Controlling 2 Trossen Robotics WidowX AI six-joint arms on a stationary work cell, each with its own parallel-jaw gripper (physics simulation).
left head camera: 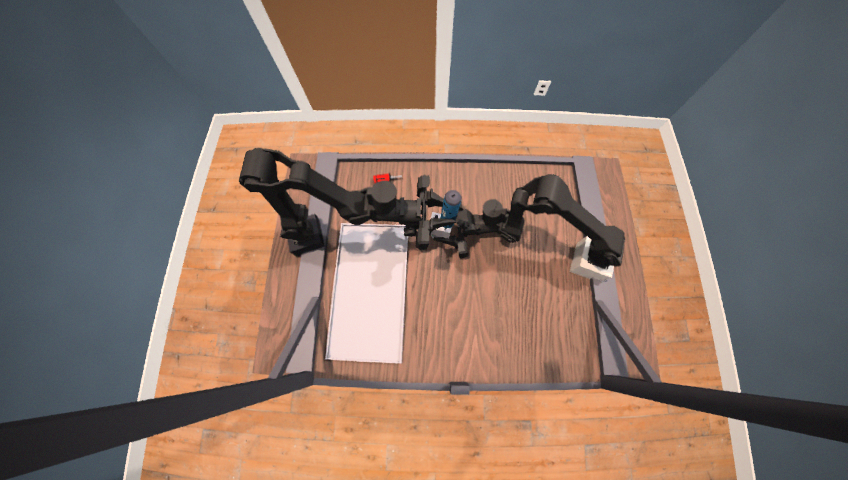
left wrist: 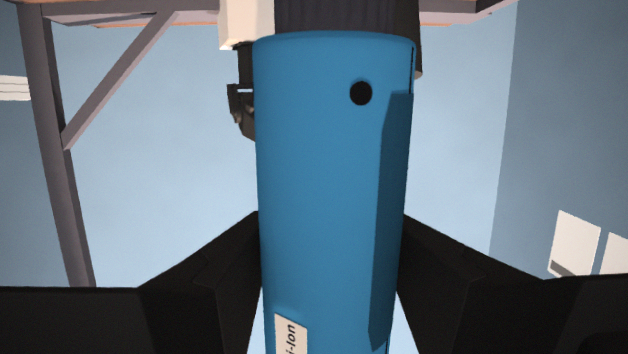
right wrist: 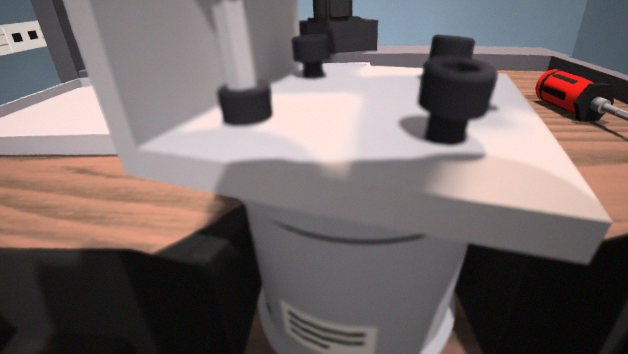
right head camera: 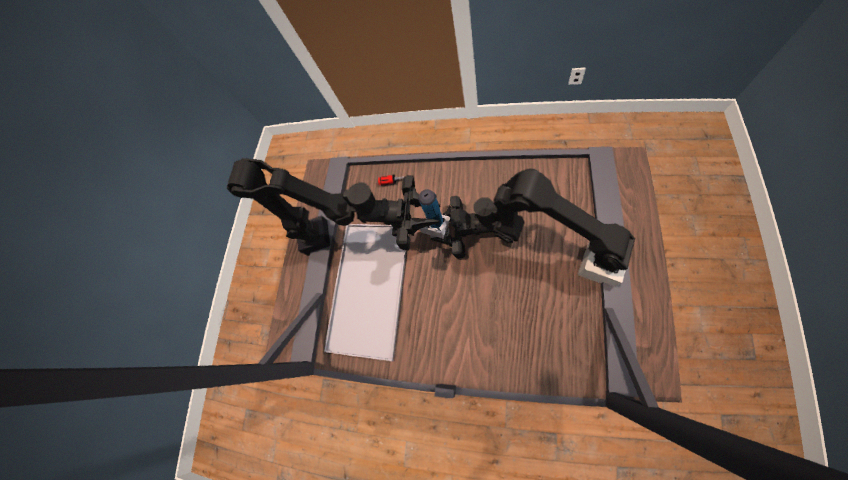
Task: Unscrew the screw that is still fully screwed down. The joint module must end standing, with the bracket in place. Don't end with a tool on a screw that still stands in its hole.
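Places are measured from the left arm's base along level axes (x ahead, y left, z up), in centimetres.
Pixels of known places: left gripper, between the fingertips: (left head camera: 456,213) (left wrist: 324,222) (right head camera: 439,213); left arm's base, origin of its link: (left head camera: 302,232) (right wrist: 333,20) (right head camera: 309,233); right arm's base, origin of its link: (left head camera: 599,256) (right head camera: 608,258).
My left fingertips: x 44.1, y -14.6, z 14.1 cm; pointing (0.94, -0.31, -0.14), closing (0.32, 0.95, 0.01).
Ahead of a thing's pixels: the offset from my left fingertips to its top centre. "spot": to the spot under its first point.
The blue electric screwdriver {dy +0.6, dx -1.7, dz +10.6 cm} (left head camera: 451,206) (right head camera: 429,208) (left wrist: 325,165) stands upright, bit down. My left gripper (left wrist: 324,222) is shut on its blue body. In the right wrist view, the silver bit {spot: dy +0.9, dx -1.9, dz -12.3 cm} (right wrist: 237,50) meets the head of the low screw {dy +0.9, dx -2.1, dz -12.9 cm} (right wrist: 245,109) beside the bracket's upright wall. The near screw {dy +3.8, dx -0.1, dz -12.4 cm} (right wrist: 457,92) and the far one {dy +2.8, dx -5.1, dz -12.4 cm} (right wrist: 312,52) stand raised with shanks showing; another screw {dy +5.8, dx -3.1, dz -12.4 cm} (right wrist: 452,46) is partly hidden. The pale bracket {spot: dy +2.1, dx +0.8, dz -13.6 cm} (right wrist: 360,185) sits on top of the grey joint module {dy +3.3, dx -2.6, dz -13.8 cm} (right wrist: 355,270), which stands upright. My right gripper (right wrist: 349,203) is shut on the module's body.
A red screwdriver {dy +27.1, dx -13.2, dz -17.2 cm} (left head camera: 381,177) (right head camera: 386,179) (right wrist: 562,92) lies on the table toward the back. A shallow white tray {dy -7.8, dx -29.1, dz -18.6 cm} (left head camera: 364,360) (right head camera: 360,357) (right wrist: 55,145) lies at the left. A white block {dy -21.3, dx +39.3, dz -12.8 cm} (left head camera: 581,267) (right head camera: 598,274) is at the right arm's base. Both arms meet closely around the module.
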